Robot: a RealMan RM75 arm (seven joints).
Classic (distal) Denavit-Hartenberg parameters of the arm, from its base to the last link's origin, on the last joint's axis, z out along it. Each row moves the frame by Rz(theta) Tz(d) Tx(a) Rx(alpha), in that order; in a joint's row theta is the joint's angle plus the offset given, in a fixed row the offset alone. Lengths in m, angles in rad.
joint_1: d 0.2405; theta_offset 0; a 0; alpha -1.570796
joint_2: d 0; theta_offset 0; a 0; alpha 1.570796
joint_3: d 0.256; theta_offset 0; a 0; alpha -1.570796
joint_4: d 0; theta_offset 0; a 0; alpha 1.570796
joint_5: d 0.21; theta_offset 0; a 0; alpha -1.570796
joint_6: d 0; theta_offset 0; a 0; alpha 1.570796
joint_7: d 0.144; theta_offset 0; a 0; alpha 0
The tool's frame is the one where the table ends.
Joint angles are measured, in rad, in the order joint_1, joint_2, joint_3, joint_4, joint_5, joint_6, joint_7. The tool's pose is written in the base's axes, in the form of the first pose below.
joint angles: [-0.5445 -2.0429 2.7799 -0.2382 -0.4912 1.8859 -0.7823]
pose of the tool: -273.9, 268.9, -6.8, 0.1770, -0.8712, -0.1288, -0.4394
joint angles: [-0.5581 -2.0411 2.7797 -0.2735 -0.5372 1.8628 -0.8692]
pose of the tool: -277.6, 279.8, 1.6, 0.1902, -0.8640, -0.1623, -0.4370
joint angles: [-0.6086 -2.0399 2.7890 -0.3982 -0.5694 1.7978 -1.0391]
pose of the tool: -287.9, 304.0, 19.8, 0.2118, -0.8650, -0.2213, -0.3974
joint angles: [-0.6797 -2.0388 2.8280 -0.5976 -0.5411 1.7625 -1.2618]
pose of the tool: -295.5, 326.8, 48.4, 0.2200, -0.8728, -0.2839, -0.3304
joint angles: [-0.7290 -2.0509 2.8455 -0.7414 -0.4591 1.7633 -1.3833]
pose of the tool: -297.0, 333.9, 62.1, 0.2173, -0.8809, -0.3201, -0.2727
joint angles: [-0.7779 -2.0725 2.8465 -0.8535 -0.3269 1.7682 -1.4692]
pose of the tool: -297.6, 334.1, 64.2, 0.2025, -0.8873, -0.3575, -0.2094
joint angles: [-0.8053 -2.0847 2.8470 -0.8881 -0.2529 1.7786 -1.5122]
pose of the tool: -294.9, 333.1, 60.5, 0.1830, -0.8894, -0.3773, -0.1818
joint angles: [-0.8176 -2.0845 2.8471 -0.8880 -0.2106 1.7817 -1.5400]
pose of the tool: -294.1, 332.6, 57.8, 0.1687, -0.8889, -0.3912, -0.1687
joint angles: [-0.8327 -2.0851 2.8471 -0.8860 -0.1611 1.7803 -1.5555]
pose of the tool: -293.3, 332.4, 54.2, 0.1548, -0.8907, -0.4000, -0.1510
